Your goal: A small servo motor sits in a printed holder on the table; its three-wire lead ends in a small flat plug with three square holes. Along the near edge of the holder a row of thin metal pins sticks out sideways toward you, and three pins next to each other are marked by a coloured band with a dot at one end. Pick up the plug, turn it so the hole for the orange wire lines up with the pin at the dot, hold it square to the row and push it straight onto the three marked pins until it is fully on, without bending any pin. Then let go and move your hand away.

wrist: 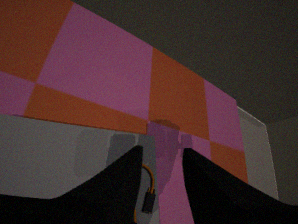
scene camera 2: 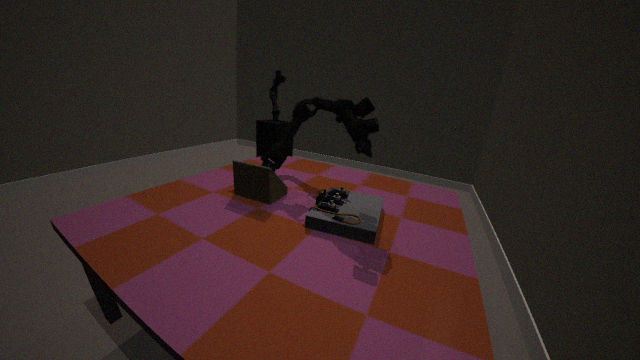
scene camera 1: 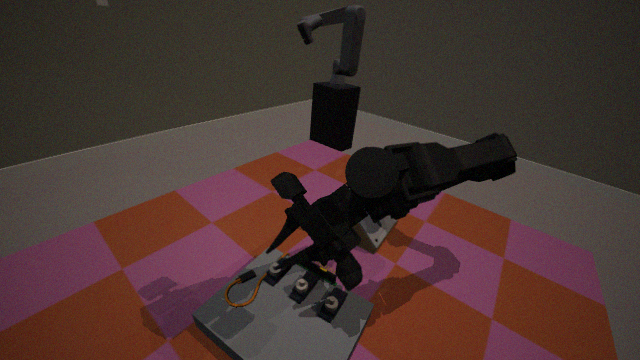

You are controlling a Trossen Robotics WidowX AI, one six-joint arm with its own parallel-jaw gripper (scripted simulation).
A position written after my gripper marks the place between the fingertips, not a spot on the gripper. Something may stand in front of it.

Note:
In view: my gripper [scene camera 1: 272, 260].
My gripper shows as well in the wrist view [wrist: 162, 154] and in scene camera 2 [scene camera 2: 370, 155].

